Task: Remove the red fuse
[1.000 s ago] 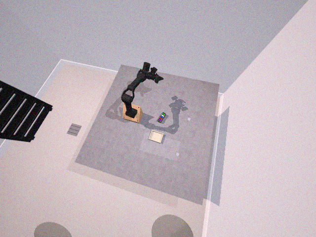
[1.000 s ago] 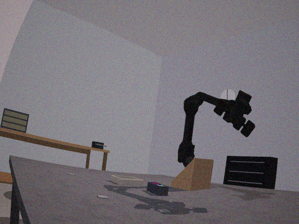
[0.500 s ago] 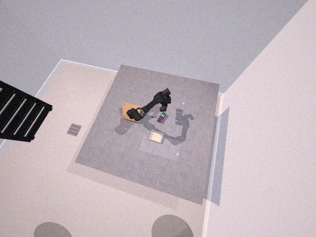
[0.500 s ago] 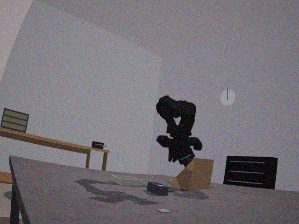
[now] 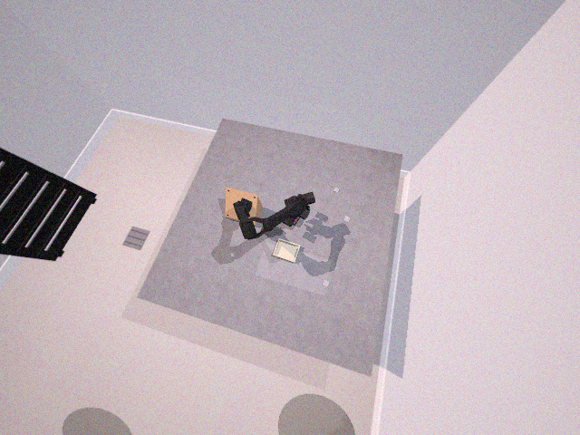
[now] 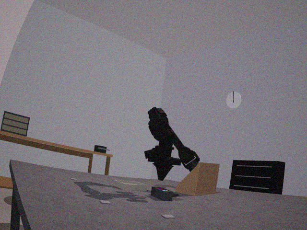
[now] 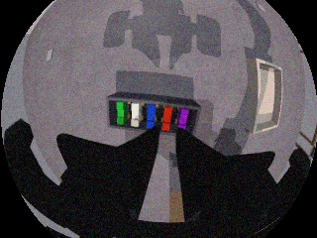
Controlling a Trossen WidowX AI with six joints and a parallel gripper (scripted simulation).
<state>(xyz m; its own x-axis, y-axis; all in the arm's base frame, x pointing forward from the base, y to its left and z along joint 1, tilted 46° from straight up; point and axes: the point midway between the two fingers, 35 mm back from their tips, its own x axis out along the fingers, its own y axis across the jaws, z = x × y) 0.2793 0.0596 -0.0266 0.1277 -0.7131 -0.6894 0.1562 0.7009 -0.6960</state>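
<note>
My gripper tip is now 50 mm above the red fuse. Also, from my gripper tip: white fuse 40 mm to the left, 50 mm below; then blue fuse 20 mm to the left, 50 mm below; then purple fuse 10 mm behind, 20 mm to the right, 50 mm below.
</note>
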